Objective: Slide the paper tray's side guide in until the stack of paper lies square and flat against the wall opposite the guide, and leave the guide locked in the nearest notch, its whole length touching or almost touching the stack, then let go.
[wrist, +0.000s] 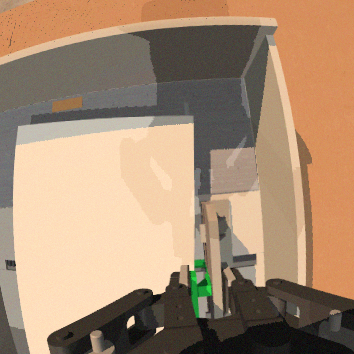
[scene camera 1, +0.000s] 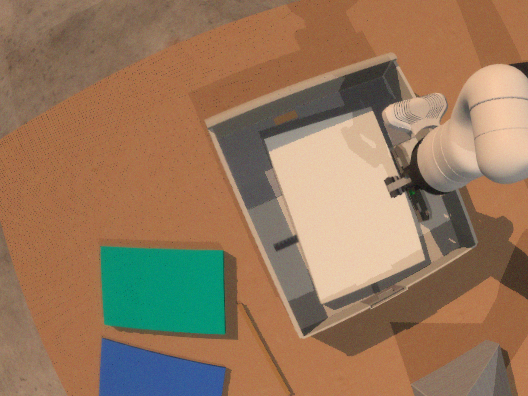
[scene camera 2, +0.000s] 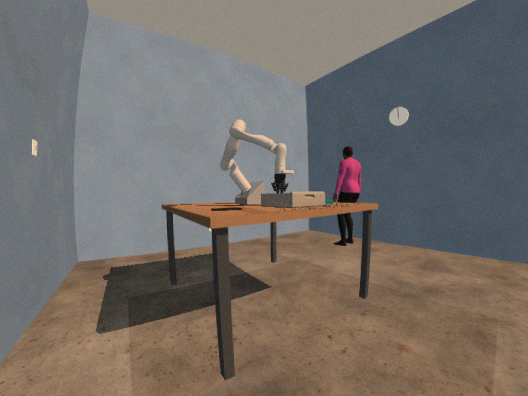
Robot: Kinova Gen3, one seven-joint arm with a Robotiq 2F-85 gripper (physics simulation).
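Seen in the pictures: gripper, fingertip midpoint: [wrist: 203, 275] [scene camera 1: 408, 181]; arm's base, origin of the base link: [scene camera 2: 246, 189].
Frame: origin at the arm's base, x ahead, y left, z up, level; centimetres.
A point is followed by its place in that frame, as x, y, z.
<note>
The white paper stack [scene camera 1: 340, 215] {45.4, 16.6, -8.3} [wrist: 100, 200] {52.3, 14.2, -8.3} lies in the grey tray [scene camera 1: 253, 225] {46.9, 28.8, -3.9} [wrist: 283, 150] {56.9, 0.6, -4.8}. A strip of tray floor shows between the stack and the wall opposite the guide. The upright beige side guide [wrist: 212, 235] {51.0, 5.2, -4.4} stands along the stack's other long side, a narrow gap apart in the wrist view. A green latch part [scene camera 1: 412, 192] {45.5, 6.0, -4.2} [wrist: 204, 287] {47.1, 5.3, -5.1} is beside the guide. My gripper [scene camera 1: 411, 199] {47.3, 5.3, -6.8} [scene camera 2: 280, 191] {47.3, 5.3, -6.8} [wrist: 203, 275] {47.3, 5.3, -6.8} points down with its fingers partly open, one on each side of the guide and latch, gripping nothing. The notches near the latch are hidden.
A green block [scene camera 1: 162, 290] {41.1, 44.6, -10.6} and a blue block [scene camera 1: 162, 370] {28.1, 49.0, -11.5} lie on the table [scene camera 2: 295, 214] {87.6, -10.5, -14.0} outside the tray, with a thin brown stick [scene camera 1: 265, 347] {28.6, 31.9, -11.7} beside them. The tray's raised walls surround the gripper area. A person in pink [scene camera 2: 349, 175] stands beyond the table.
</note>
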